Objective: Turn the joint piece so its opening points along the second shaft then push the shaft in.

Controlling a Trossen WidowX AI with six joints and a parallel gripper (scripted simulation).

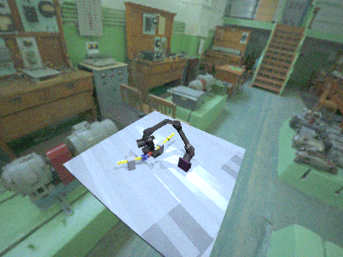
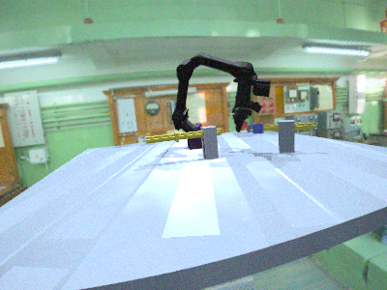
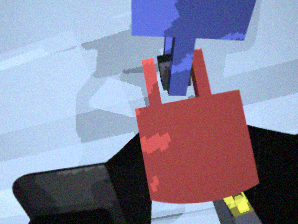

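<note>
Now: the red joint piece 30 mm above my gripper tip and 20 mm to the left of it.
</note>
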